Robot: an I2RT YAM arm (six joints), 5 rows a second.
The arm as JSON. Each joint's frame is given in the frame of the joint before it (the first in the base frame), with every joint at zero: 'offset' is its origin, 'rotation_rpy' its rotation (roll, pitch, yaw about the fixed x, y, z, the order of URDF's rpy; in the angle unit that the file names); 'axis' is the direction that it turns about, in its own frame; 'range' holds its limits. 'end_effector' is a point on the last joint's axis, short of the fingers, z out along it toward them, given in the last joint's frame.
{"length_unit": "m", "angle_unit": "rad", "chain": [
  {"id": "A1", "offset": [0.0, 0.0, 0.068], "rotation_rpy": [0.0, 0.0, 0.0], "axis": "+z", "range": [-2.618, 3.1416]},
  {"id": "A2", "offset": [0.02, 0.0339, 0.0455], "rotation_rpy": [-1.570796, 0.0, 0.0], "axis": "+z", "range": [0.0, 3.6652]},
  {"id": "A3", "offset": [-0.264, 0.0, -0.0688], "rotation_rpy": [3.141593, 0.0, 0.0], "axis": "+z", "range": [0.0, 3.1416]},
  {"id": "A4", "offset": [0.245, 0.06, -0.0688], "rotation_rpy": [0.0, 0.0, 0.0], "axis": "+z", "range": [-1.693, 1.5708]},
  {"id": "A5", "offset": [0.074, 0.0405, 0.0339], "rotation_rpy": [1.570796, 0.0, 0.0], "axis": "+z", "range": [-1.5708, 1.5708]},
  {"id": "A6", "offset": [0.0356, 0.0, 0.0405], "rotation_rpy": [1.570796, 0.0, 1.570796], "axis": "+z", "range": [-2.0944, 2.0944]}
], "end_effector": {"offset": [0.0, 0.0, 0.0], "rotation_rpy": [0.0, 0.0, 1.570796]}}
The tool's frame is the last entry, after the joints.
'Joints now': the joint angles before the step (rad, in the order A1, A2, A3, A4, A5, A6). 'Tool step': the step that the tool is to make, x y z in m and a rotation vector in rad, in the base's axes. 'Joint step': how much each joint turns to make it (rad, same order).
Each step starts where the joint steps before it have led.
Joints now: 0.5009 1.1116 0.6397 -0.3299 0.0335 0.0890
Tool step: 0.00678 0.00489 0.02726 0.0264 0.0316 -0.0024
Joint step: 0.0005 0.0201 0.1255 -0.1210 -0.0258 0.0285
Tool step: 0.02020 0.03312 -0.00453 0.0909 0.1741 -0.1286
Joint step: 0.0726 0.1826 0.1286 -0.0519 0.0016 0.2614
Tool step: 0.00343 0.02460 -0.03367 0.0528 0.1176 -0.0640
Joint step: 0.0641 0.1240 -0.0226 0.0797 -0.0165 0.1682
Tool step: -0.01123 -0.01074 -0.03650 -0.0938 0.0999 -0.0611
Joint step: -0.0015 0.0389 -0.0914 -0.0065 0.0431 0.0441
